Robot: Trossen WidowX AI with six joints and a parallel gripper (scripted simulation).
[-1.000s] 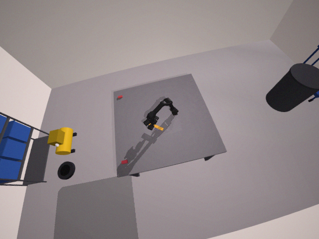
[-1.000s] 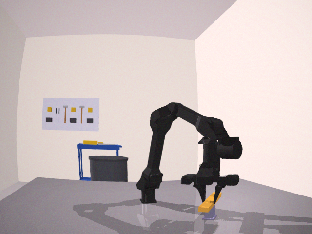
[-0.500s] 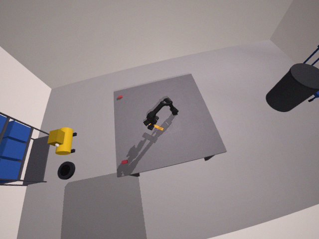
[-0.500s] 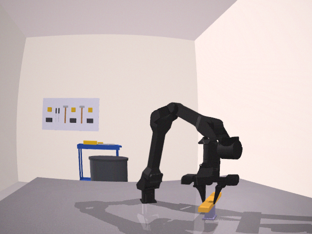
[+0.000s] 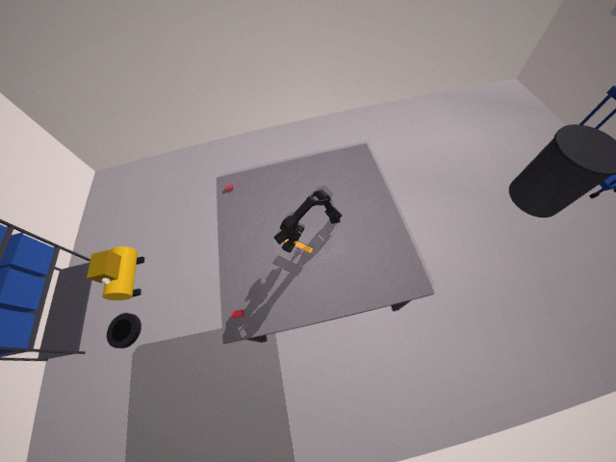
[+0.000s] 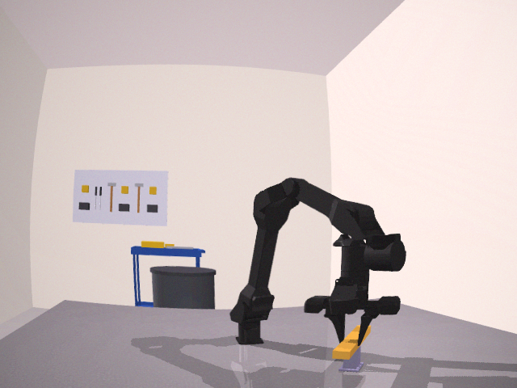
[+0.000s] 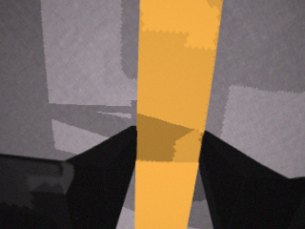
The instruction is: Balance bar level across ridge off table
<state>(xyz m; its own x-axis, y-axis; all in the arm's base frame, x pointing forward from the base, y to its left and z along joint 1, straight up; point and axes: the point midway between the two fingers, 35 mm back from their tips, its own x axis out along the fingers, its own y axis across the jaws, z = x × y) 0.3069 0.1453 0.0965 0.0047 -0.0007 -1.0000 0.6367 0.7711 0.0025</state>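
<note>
Right now the orange bar is 2 cm to the left of my gripper tip and 2 cm behind it.
</note>
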